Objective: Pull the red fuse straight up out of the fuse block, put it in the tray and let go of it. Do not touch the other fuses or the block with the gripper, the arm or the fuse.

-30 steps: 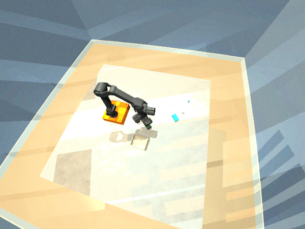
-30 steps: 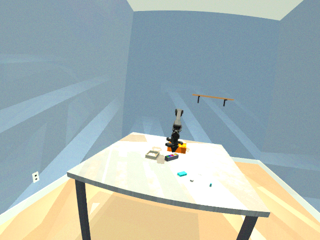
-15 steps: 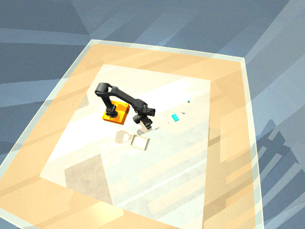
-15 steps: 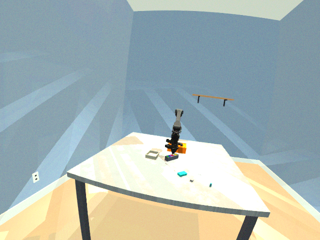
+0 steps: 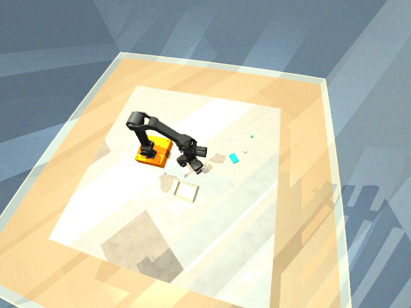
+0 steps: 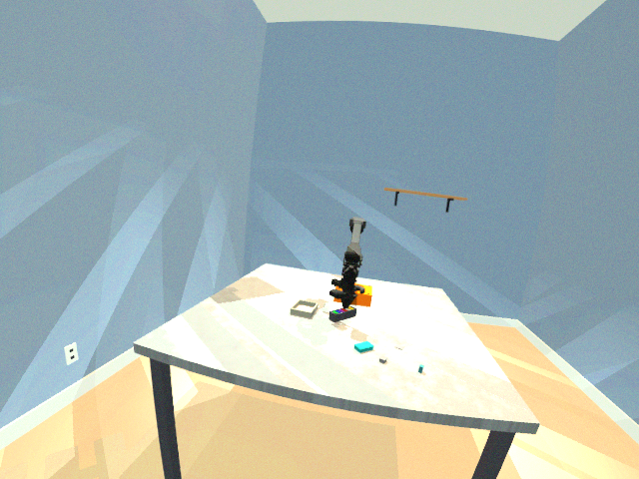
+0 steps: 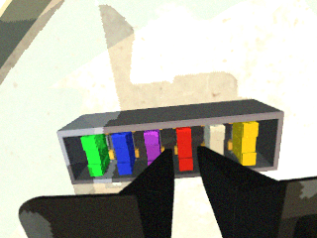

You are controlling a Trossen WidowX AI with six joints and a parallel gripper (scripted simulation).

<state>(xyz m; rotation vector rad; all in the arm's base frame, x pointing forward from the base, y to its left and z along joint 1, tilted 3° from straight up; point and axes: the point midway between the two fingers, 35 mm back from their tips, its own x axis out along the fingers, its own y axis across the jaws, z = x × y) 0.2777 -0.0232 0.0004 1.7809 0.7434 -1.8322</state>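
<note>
Right now my gripper tip is 20 mm above the red fuse. Also, from my gripper tip: grey piece: 360 mm ahead, 120 mm to the left, 40 mm below; then cyan block: 280 mm ahead, 60 mm to the left, 40 mm below; then pale square tray: 190 mm to the right, 40 mm below, 20 mm behind.
</note>
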